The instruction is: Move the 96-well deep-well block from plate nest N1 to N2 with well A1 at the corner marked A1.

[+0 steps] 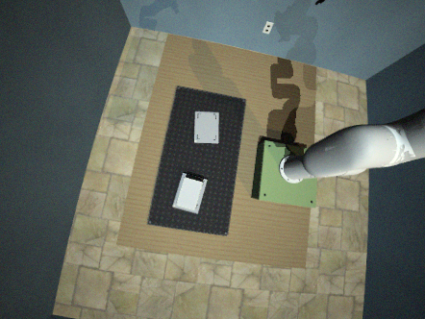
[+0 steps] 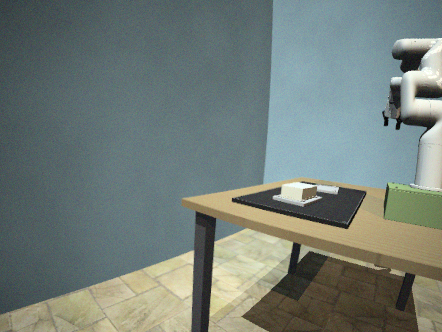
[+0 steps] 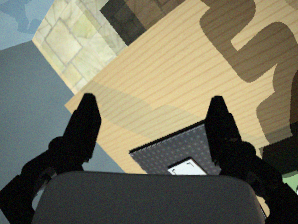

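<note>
The 96-well deep-well block lies 720 mm to the left of my hand, 400 mm ahead of it and 350 mm below it.
</note>
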